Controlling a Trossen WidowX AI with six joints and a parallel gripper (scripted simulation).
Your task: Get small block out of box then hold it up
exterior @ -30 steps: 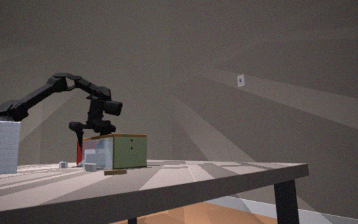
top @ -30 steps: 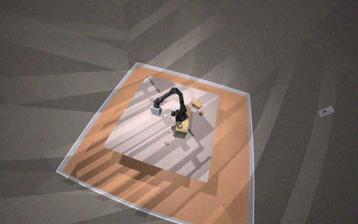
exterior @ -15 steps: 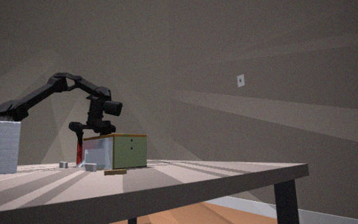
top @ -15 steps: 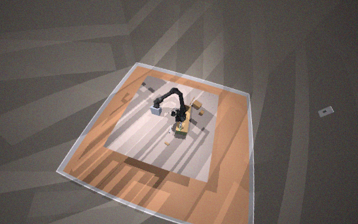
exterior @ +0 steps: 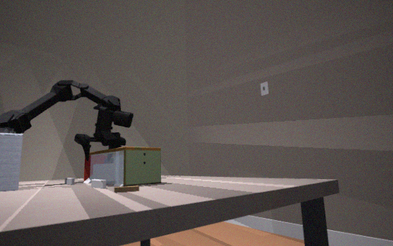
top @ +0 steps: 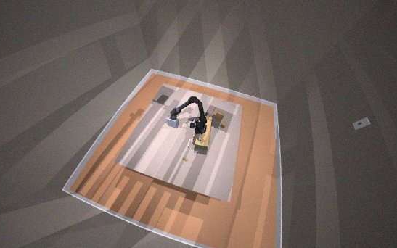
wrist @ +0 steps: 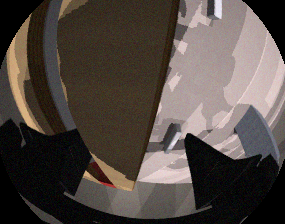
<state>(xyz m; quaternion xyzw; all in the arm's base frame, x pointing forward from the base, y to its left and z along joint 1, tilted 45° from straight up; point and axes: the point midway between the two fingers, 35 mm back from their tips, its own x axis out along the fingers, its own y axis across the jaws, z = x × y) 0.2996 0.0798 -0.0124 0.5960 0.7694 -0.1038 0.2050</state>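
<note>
Right now my gripper tip is 4 cm short of the box, 3 cm to the left of it and 3 cm above it.
</note>
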